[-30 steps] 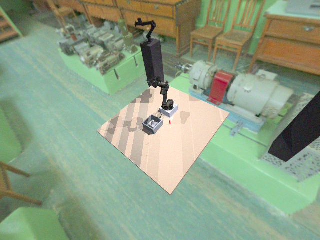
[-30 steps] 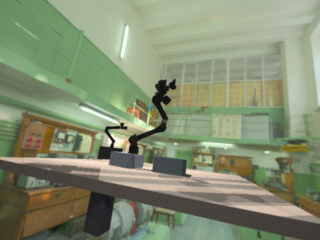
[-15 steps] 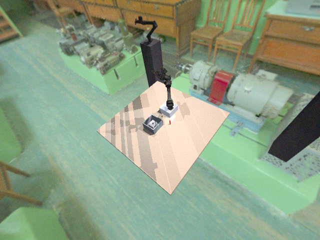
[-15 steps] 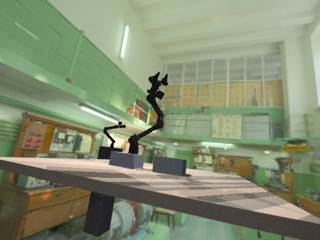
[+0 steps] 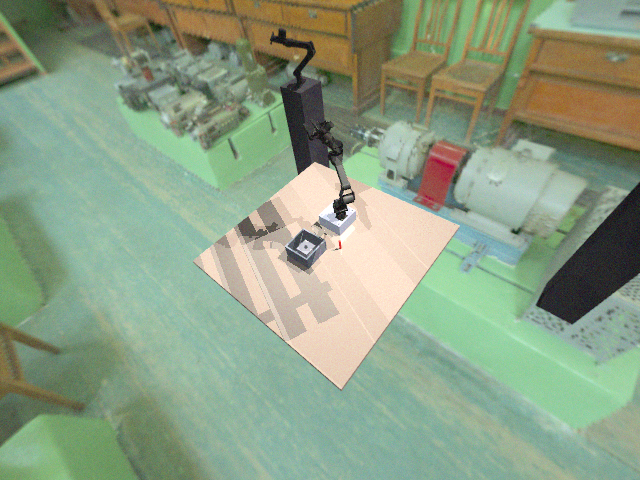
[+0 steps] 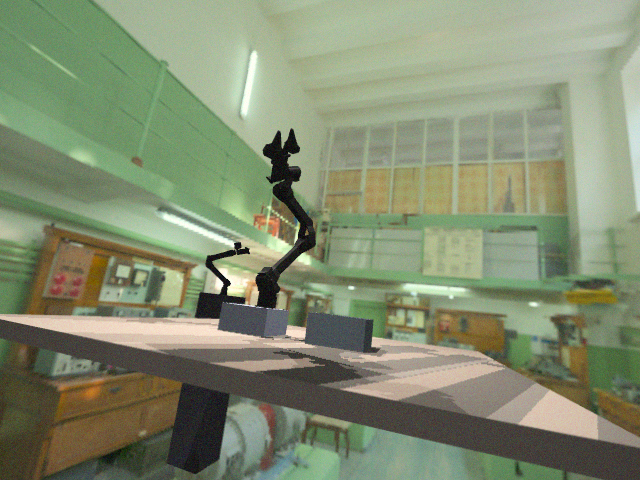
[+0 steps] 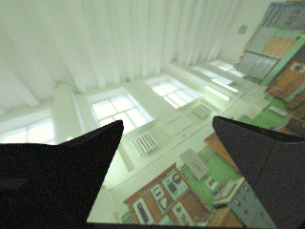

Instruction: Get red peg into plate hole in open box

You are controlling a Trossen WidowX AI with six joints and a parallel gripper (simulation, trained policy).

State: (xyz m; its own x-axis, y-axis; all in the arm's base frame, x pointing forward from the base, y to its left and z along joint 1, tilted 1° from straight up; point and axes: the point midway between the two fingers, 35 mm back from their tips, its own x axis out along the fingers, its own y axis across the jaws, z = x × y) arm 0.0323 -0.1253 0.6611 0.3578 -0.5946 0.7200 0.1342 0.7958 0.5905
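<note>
Now: the red peg 74 cm below my gripper tip, 26 cm to the left of it and 11 cm ahead of it. Round my gripper tip: box 75 cm below, 27 cm ahead, 11 cm to the left.
</note>
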